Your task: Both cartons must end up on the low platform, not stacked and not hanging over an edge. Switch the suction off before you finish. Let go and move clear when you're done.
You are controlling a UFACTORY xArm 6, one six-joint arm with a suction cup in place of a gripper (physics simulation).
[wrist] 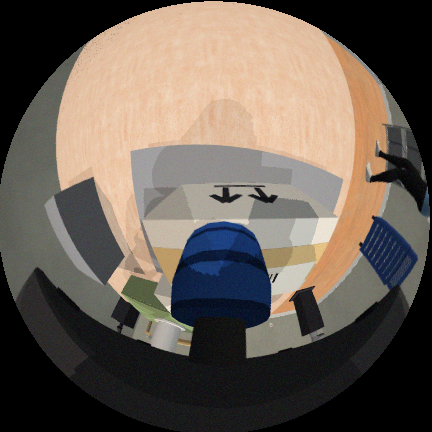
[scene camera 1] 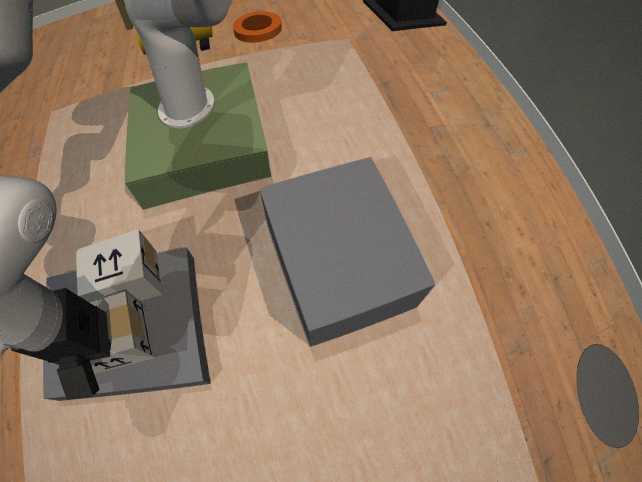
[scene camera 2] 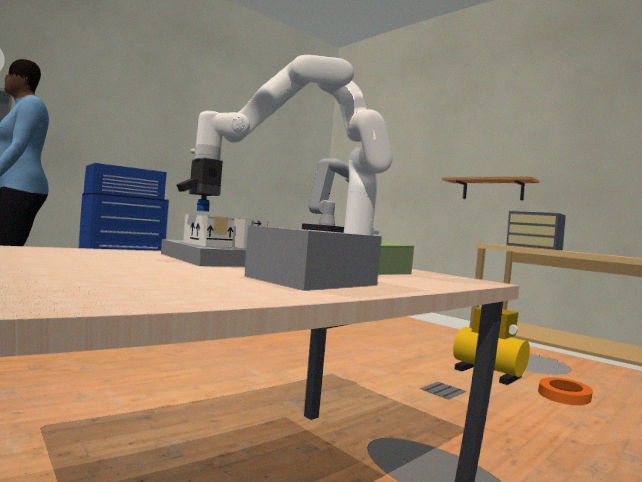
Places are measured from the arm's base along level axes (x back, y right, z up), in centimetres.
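Where they show: hand, its tool point: [wrist: 222, 253] [scene camera 2: 202, 210]; arm's base, origin of its link: [wrist: 169, 323] [scene camera 1: 186, 107].
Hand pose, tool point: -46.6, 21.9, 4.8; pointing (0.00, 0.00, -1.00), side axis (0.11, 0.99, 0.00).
Note:
Each offset is from my tool point to the centre of the thing, as dx, dy, dz.
The front carton @[+3.5, +1.6, -5.7] [scene camera 1: 124, 324] [scene camera 2: 220, 228] [wrist: 292, 255] and the back carton @[+13.9, -2.8, -5.8] [scene camera 1: 116, 264] [scene camera 2: 241, 231] stand side by side on the low platform @[+7.0, +2.2, -12.5] [scene camera 1: 178, 332] [scene camera 2: 220, 256] [wrist: 210, 165], not stacked. The front carton has a tan tape band and arrows; the back one has two arrows on top. The blue suction cup [scene camera 2: 202, 205] [wrist: 220, 245] hangs just over the front carton, with a slight gap in scene view 2, and holds nothing that I can see. In scene view 1 the black tool body hides the cup and the front carton's left part, so its left edge cannot be judged there.
A taller grey block @[+5.6, -40.6, -8.9] [scene camera 1: 347, 249] [scene camera 2: 277, 256] [wrist: 87, 225] stands beside the low platform. The green base block [scene camera 1: 233, 129] [scene camera 2: 396, 259] [wrist: 139, 287] carries the arm behind both. A blue cabinet [scene camera 2: 124, 217] and a person [scene camera 2: 23, 145] are beyond the table.

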